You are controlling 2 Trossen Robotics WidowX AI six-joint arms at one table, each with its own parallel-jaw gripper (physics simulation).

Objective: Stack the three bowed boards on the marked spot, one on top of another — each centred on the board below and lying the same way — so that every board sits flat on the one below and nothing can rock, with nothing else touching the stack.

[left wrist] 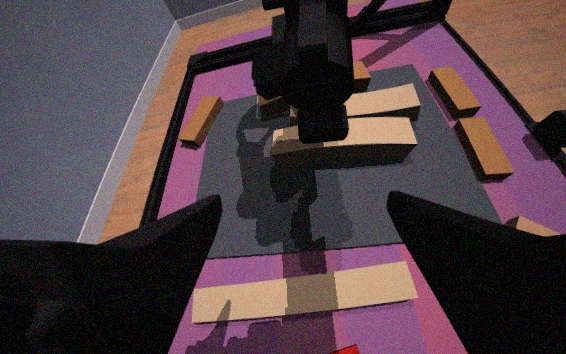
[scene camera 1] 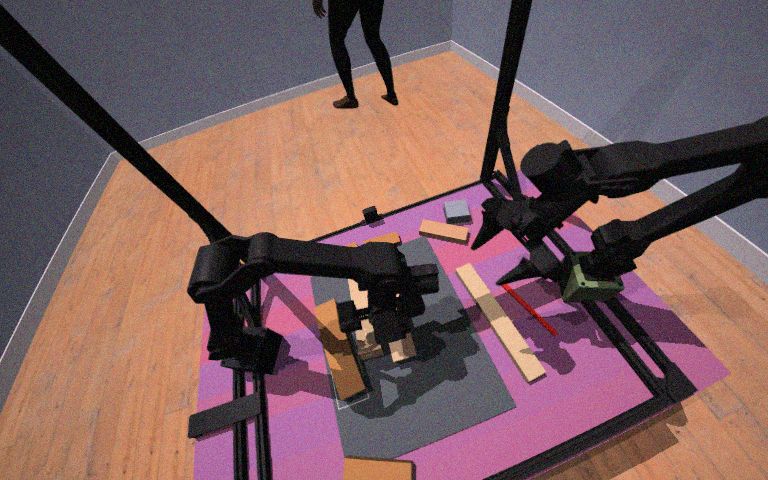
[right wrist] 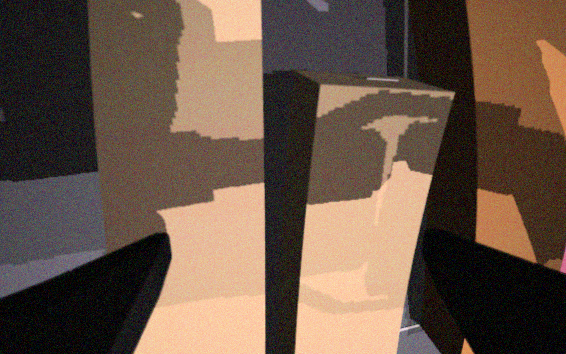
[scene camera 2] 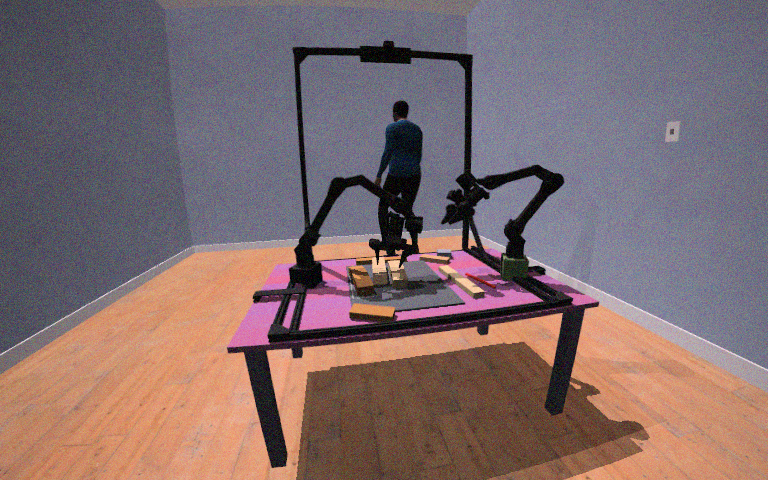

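Observation:
An orange-brown bowed board lies on the grey mat over the white outline. Two pale bowed boards lie beside it, roughly parallel: the middle one and the outer one. My right gripper is open and empty, low over the pale boards. In the right wrist view one finger is over the outer pale board, the other between the middle board and the orange-brown one. My left gripper is open and empty, raised at the picture's right.
A long pale plank and a red stick lie right of the grey mat. A grey block and orange blocks lie behind. Another orange block is in front.

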